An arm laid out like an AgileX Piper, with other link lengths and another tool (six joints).
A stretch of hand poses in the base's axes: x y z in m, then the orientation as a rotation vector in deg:
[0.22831, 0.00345, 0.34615, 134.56, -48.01, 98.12]
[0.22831, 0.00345, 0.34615, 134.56, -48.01, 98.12]
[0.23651, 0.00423, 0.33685, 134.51, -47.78, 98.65]
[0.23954, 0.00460, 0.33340, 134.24, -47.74, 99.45]
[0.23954, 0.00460, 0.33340, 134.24, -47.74, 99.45]
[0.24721, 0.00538, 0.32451, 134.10, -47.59, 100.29]
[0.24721, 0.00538, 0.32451, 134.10, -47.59, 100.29]
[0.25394, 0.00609, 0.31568, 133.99, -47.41, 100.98]
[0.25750, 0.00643, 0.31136, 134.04, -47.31, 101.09]
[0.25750, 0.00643, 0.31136, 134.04, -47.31, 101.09]
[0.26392, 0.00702, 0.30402, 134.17, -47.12, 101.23]
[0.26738, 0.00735, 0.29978, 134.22, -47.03, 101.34]
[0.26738, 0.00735, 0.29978, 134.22, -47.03, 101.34]
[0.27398, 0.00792, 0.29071, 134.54, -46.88, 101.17]
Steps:
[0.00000, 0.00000, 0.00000, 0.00, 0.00, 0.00]
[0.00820, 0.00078, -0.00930, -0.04, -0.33, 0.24]
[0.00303, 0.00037, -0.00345, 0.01, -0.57, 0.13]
[0.00000, 0.00000, 0.00000, 0.00, 0.00, 0.00]
[0.00767, 0.00078, -0.00889, 0.04, -0.56, 0.26]
[0.00000, 0.00000, 0.00000, 0.00, 0.00, 0.00]
[0.00673, 0.00071, -0.00883, 0.00, -0.45, 0.24]
[0.00356, 0.00034, -0.00432, 0.00, -0.05, 0.10]
[0.00000, 0.00000, 0.00000, 0.00, 0.00, 0.00]
[0.00642, 0.00059, -0.00734, 0.00, -0.05, 0.20]
[0.00346, 0.00033, -0.00424, 0.01, -0.05, 0.10]
[0.00000, 0.00000, 0.00000, 0.00, 0.00, 0.00]
[0.00660, 0.00057, -0.00907, 0.06, 0.18, 0.19]

